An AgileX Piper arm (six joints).
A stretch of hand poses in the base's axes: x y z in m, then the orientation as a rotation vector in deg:
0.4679, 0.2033, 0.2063, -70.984, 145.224, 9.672
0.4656, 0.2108, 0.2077, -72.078, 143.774, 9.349
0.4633, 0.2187, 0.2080, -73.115, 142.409, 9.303
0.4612, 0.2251, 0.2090, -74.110, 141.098, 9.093
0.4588, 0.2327, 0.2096, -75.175, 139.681, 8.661
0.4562, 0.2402, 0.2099, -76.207, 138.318, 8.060
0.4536, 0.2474, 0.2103, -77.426, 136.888, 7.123
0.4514, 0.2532, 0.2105, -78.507, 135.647, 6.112
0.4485, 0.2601, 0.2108, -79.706, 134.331, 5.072
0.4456, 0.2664, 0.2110, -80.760, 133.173, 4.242
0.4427, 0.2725, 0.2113, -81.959, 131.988, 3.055
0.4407, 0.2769, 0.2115, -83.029, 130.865, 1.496
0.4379, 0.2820, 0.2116, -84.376, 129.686, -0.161
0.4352, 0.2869, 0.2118, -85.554, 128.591, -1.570
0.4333, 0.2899, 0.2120, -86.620, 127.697, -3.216
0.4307, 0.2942, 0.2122, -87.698, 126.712, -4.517
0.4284, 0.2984, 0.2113, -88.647, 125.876, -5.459
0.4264, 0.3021, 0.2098, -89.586, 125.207, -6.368
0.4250, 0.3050, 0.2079, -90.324, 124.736, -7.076
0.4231, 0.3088, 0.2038, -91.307, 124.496, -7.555
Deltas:
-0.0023, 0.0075, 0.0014, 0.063, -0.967, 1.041
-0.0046, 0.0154, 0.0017, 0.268, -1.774, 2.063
-0.0067, 0.0218, 0.0027, 0.358, -2.597, 3.033
-0.0091, 0.0294, 0.0033, 0.327, -3.551, 4.060
-0.0117, 0.0369, 0.0036, 0.172, -4.521, 5.040
-0.0143, 0.0441, 0.0040, -0.230, -5.584, 6.130
-0.0165, 0.0499, 0.0042, -0.720, -6.552, 7.075
-0.0194, 0.0568, 0.0045, -1.250, -7.533, 8.122
-0.0223, 0.0631, 0.0047, -1.673, -8.355, 9.059
-0.0252, 0.0692, 0.0050, -2.367, -9.248, 10.062
-0.0272, 0.0736, 0.0052, -3.294, -10.243, 10.926
-0.0300, 0.0787, 0.0053, -4.366, -11.183, 11.980
-0.0327, 0.0836, 0.0055, -5.271, -12.021, 12.930
-0.0346, 0.0866, 0.0057, -6.375, -12.796, 13.720
-0.0372, 0.0909, 0.0059, -7.241, -13.515, 14.589
-0.0395, 0.0951, 0.0050, -7.889, -14.049, 15.369
-0.0415, 0.0988, 0.0035, -8.571, -14.434, 16.091
-0.0429, 0.1017, 0.0016, -9.123, -14.684, 16.641
-0.0448, 0.1055, -0.0025, -9.674, -14.571, 17.293

